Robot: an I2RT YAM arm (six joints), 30 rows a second.
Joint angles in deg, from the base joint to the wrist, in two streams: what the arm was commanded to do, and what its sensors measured. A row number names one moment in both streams.
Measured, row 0: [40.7, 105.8, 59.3, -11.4, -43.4, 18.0]
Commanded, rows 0 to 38: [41.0, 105.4, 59.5, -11.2, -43.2, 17.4]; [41.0, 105.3, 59.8, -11.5, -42.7, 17.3]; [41.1, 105.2, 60.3, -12.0, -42.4, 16.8]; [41.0, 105.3, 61.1, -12.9, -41.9, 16.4]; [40.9, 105.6, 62.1, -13.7, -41.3, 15.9]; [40.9, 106.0, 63.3, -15.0, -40.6, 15.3]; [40.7, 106.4, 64.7, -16.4, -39.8, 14.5]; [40.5, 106.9, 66.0, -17.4, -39.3, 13.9]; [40.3, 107.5, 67.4, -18.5, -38.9, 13.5]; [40.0, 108.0, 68.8, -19.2, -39.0, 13.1]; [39.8, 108.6, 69.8, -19.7, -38.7, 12.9]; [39.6, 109.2, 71.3, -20.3, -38.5, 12.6]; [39.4, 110.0, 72.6, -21.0, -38.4, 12.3]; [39.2, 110.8, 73.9, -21.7, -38.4, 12.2]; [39.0, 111.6, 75.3, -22.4, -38.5, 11.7]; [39.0, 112.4, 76.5, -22.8, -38.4, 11.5]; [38.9, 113.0, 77.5, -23.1, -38.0, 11.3]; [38.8, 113.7, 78.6, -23.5, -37.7, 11.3]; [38.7, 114.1, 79.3, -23.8, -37.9, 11.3]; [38.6, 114.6, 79.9, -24.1, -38.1, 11.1]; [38.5, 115.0, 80.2, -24.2, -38.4, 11.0]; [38.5, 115.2, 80.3, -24.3, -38.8, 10.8]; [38.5, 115.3, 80.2, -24.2, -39.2, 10.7]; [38.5, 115.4, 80.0, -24.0, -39.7, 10.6]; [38.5, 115.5, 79.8, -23.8, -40.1, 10.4]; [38.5, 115.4, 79.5, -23.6, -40.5, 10.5]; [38.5, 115.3, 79.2, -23.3, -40.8, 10.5]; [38.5, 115.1, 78.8, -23.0, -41.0, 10.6]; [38.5, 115.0, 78.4, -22.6, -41.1, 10.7]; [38.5, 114.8, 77.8, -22.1, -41.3, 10.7]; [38.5, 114.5, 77.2, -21.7, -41.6, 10.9]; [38.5, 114.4, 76.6, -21.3, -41.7, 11.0]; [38.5, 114.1, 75.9, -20.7, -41.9, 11.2]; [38.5, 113.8, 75.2, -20.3, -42.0, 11.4]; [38.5, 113.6, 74.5, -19.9, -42.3, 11.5]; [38.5, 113.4, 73.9, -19.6, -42.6, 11.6]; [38.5, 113.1, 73.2, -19.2, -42.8, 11.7]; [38.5, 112.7, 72.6, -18.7, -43.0, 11.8]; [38.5, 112.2, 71.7, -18.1, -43.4, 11.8]
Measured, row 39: [38.4, 114.7, 73.2, -21.4, -41.5, 11.9]
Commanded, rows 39 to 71: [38.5, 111.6, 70.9, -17.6, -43.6, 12.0]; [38.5, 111.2, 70.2, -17.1, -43.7, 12.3]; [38.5, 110.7, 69.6, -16.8, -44.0, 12.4]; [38.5, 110.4, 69.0, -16.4, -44.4, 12.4]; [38.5, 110.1, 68.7, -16.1, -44.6, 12.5]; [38.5, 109.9, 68.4, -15.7, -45.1, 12.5]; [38.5, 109.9, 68.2, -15.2, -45.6, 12.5]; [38.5, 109.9, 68.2, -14.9, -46.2, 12.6]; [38.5, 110.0, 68.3, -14.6, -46.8, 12.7]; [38.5, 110.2, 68.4, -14.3, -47.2, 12.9]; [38.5, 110.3, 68.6, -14.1, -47.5, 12.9]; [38.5, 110.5, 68.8, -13.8, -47.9, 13.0]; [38.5, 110.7, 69.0, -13.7, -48.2, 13.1]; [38.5, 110.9, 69.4, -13.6, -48.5, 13.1]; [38.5, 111.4, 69.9, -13.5, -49.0, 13.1]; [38.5, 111.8, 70.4, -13.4, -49.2, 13.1]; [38.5, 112.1, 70.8, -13.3, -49.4, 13.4]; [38.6, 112.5, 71.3, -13.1, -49.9, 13.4]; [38.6, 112.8, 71.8, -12.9, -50.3, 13.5]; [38.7, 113.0, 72.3, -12.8, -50.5, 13.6]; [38.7, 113.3, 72.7, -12.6, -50.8, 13.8]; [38.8, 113.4, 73.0, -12.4, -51.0, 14.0]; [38.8, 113.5, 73.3, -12.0, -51.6, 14.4]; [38.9, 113.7, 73.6, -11.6, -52.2, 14.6]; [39.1, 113.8, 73.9, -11.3, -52.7, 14.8]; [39.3, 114.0, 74.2, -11.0, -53.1, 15.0]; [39.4, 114.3, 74.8, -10.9, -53.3, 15.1]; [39.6, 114.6, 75.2, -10.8, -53.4, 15.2]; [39.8, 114.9, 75.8, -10.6, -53.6, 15.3]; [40.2, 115.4, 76.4, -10.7, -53.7, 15.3]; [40.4, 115.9, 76.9, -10.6, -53.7, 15.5]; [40.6, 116.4, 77.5, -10.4, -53.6, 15.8]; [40.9, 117.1, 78.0, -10.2, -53.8, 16.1]
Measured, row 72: [39.9, 115.0, 76.1, -13.1, -52.3, 15.3]
